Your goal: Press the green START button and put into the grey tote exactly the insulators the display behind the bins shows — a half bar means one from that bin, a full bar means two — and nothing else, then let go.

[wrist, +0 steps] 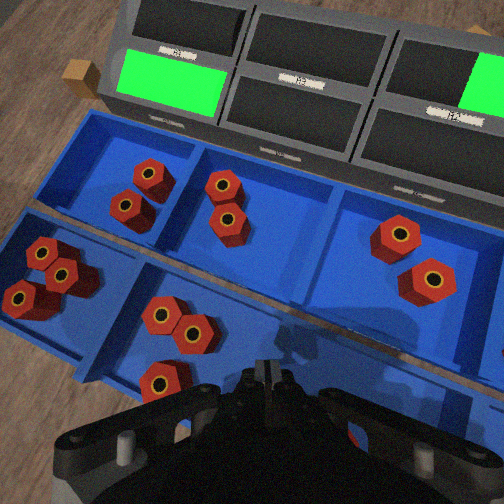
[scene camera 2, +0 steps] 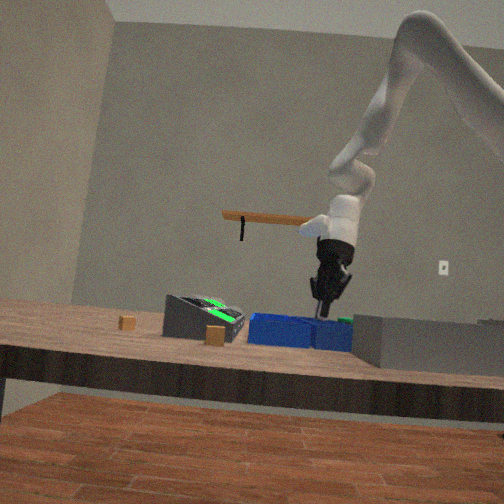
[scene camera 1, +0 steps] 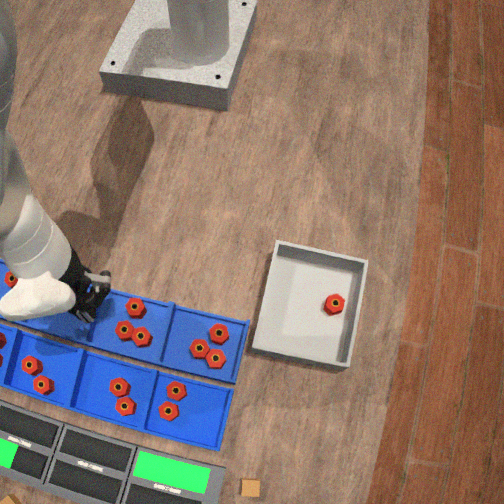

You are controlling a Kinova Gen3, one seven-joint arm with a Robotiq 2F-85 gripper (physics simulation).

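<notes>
The grey tote [scene camera 1: 310,304] holds one red insulator [scene camera 1: 334,304]. Two rows of blue bins [scene camera 1: 150,360] hold red hexagonal insulators [wrist: 182,325]. The display [wrist: 300,85] behind them shows a full green bar [wrist: 171,82] at one end and a half green bar [wrist: 482,85] two columns along; the other panels are dark. My gripper [wrist: 268,372] is shut with nothing seen between the fingers. It hangs just above a bin in the row away from the display, also shown in the overhead view [scene camera 1: 91,301] and side view [scene camera 2: 322,307]. A red sliver [wrist: 353,439] shows under the gripper body.
Small tan blocks [scene camera 1: 250,487] [scene camera 2: 215,335] lie on the table near the display. A small green object [scene camera 2: 345,319] sits behind the bins. The arm's grey base [scene camera 1: 175,45] stands at the far side. The table edge runs right of the tote.
</notes>
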